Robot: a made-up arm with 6 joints.
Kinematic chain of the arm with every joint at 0, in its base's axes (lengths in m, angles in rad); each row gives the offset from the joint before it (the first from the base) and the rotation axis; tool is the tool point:
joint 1: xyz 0 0 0.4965 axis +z
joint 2: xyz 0 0 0 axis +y
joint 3: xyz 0 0 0.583 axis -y
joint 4: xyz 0 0 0 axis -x
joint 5: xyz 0.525 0 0 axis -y
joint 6: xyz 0 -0.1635 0 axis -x
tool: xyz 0 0 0
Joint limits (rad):
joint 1: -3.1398..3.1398
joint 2: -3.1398..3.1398
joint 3: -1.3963..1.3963
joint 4: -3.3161..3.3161
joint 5: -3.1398..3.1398
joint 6: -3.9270..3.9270
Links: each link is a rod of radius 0.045 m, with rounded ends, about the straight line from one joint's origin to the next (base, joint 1, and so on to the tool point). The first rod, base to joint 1, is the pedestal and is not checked.
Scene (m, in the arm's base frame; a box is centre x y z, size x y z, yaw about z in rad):
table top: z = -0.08
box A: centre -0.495 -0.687 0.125 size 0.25 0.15 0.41 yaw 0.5
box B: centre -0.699 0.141 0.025 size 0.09 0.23 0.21 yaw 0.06
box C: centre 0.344 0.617 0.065 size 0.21 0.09 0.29 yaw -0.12
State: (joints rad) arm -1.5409 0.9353 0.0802 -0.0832 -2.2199 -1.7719
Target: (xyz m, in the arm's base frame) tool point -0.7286 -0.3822 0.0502
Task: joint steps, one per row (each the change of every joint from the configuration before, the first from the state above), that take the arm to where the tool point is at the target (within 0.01 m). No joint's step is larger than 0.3 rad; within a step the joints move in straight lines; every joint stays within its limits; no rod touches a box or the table.
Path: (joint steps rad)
1: -0.2665 0.0096 0.0288 0.1331 0.0521 0.0128
2: -0.2665 0.0096 0.0288 0.1331 0.0520 0.0128
3: -0.2665 0.0095 0.0287 0.1332 0.0521 0.0127
4: -0.2664 0.0096 0.0288 0.1331 0.0520 0.0128
5: -0.2665 0.0096 0.0288 0.1331 0.0521 0.0128
6: -0.2665 0.0096 0.0288 0.1331 0.0520 0.0128
7: 0.2271 0.1764 0.0452 -0.2347 -0.1041 -0.0256
8: 0.2271 0.1763 0.0452 -0.2348 -0.1041 -0.0255
9: 0.2272 0.1764 0.0452 -0.2347 -0.1041 -0.0256

